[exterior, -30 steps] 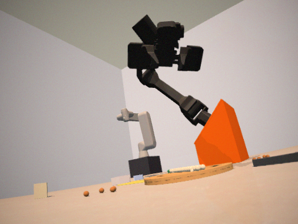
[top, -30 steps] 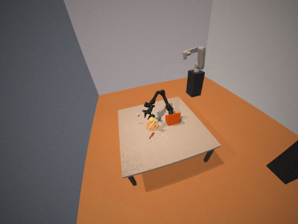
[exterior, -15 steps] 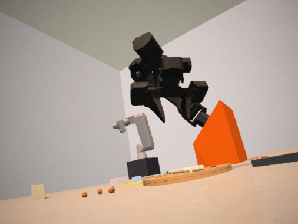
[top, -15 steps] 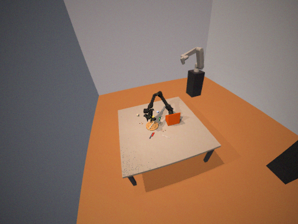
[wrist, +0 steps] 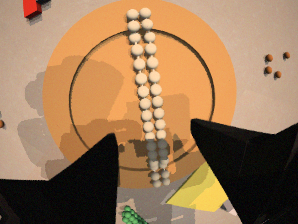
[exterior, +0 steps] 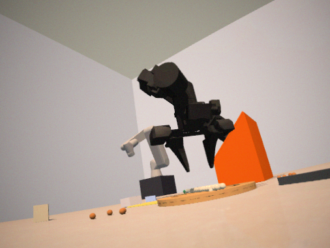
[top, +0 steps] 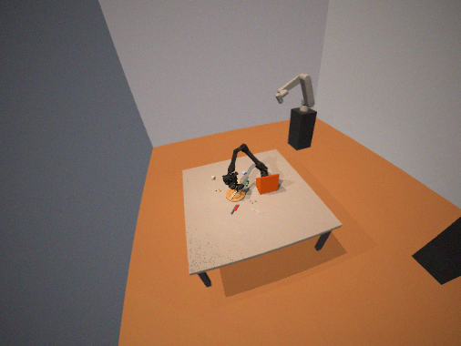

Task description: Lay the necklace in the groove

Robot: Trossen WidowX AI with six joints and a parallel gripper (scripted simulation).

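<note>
The round wooden bead board lies 50 mm below my gripper tip. The rest, counted from my gripper tip: tan cube (330 mm to the right, 170 mm ahead, 40 mm below); then yellow flat piece (170 mm to the right, 60 mm behind, 50 mm below); then red-handled tool (180 mm to the left, 60 mm ahead, 50 mm below).
</note>
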